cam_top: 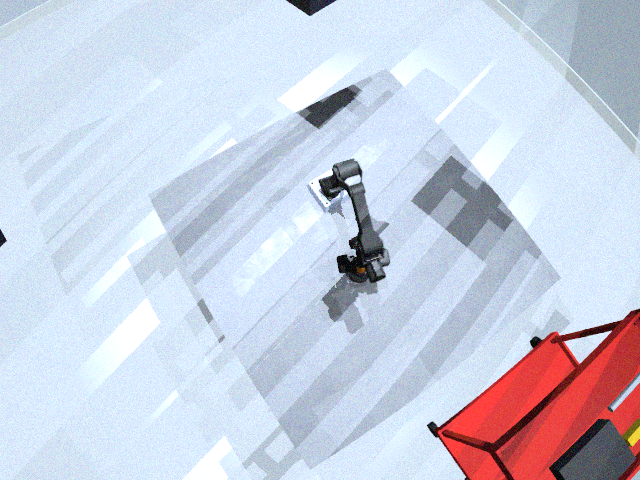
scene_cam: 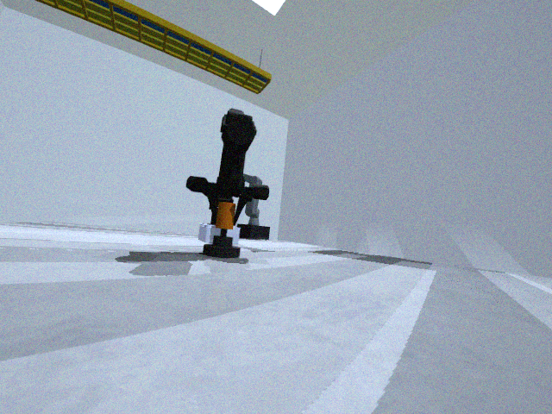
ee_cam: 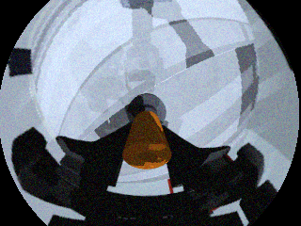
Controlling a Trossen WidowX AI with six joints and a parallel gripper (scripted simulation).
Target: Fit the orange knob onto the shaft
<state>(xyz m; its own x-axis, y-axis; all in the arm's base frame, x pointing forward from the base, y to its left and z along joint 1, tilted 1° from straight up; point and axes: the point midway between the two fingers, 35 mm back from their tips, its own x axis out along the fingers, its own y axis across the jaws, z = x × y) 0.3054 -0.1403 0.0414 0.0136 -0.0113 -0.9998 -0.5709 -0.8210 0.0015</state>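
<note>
Now: gripper tip 2 cm below the orange knob. The rest, counted from my gripper tip: dark pedestal 4 cm below.
</note>
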